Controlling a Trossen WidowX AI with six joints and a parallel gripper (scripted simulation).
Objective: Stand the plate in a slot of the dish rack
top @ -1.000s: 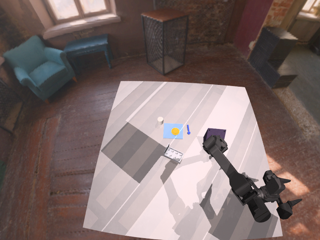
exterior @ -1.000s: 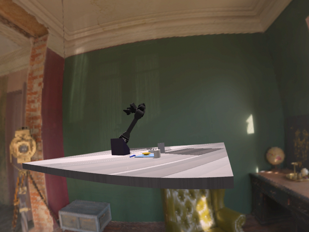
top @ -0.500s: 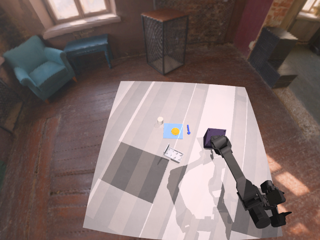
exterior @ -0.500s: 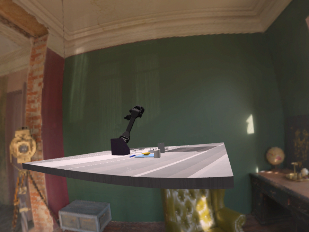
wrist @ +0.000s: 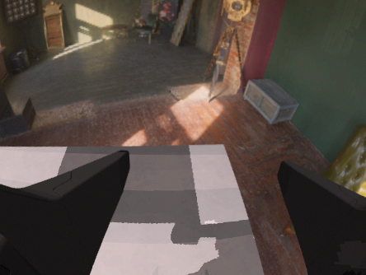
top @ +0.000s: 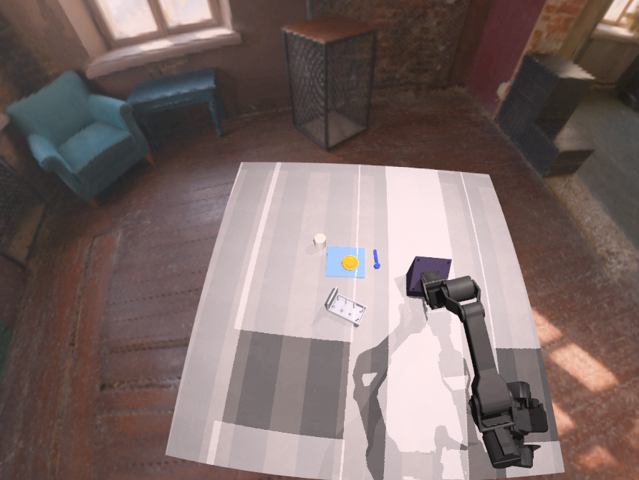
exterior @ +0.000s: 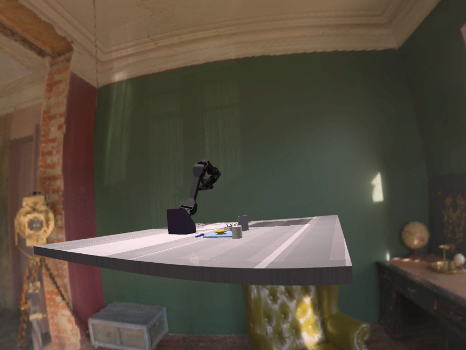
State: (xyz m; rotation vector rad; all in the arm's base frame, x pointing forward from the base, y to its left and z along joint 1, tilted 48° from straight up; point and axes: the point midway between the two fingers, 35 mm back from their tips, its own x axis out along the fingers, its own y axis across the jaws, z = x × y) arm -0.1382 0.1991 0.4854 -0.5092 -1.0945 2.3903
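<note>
The yellow plate is 61 cm to the right of my gripper tip, 42 cm ahead of it and 26 cm below it. From my gripper tip the other things lie so: blue spoon 62 cm to the right, 31 cm ahead, 27 cm below; then grey dish rack 44 cm ahead, 43 cm to the right, 25 cm below; then light blue mat 62 cm to the right, 43 cm ahead, 27 cm below.
</note>
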